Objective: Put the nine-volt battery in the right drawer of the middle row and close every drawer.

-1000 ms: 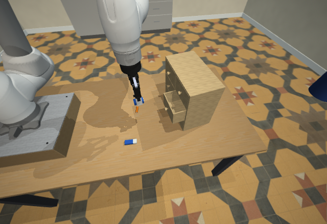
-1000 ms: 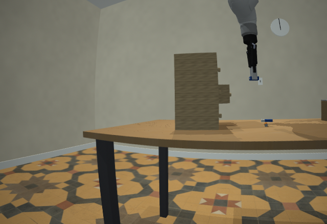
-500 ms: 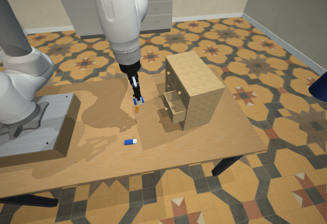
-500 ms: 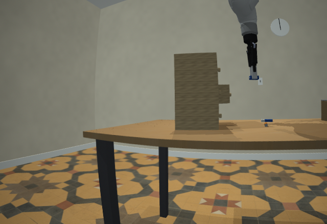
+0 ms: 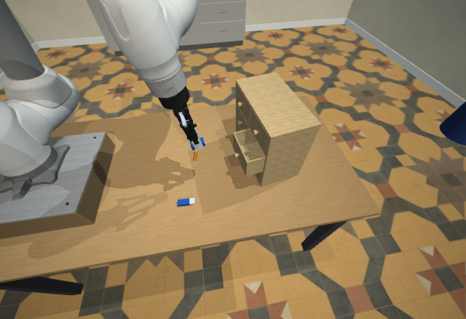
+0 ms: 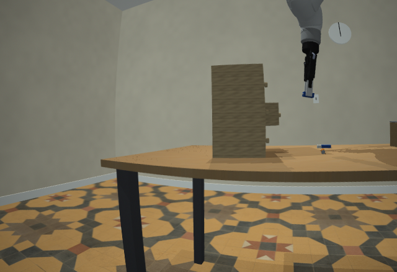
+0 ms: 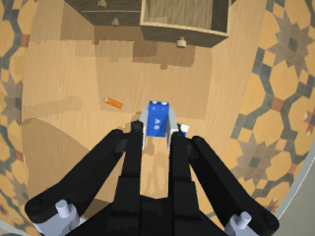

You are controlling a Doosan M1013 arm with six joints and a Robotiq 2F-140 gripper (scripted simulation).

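My gripper is now 10 mm short of the nine-volt battery and 20 mm above it. The rest, counted from my hand: white eraser-like block: 80 mm behind, 90 mm to the right, 250 mm below; then small orange cylinder: 30 mm behind, 120 mm to the left, 250 mm below.
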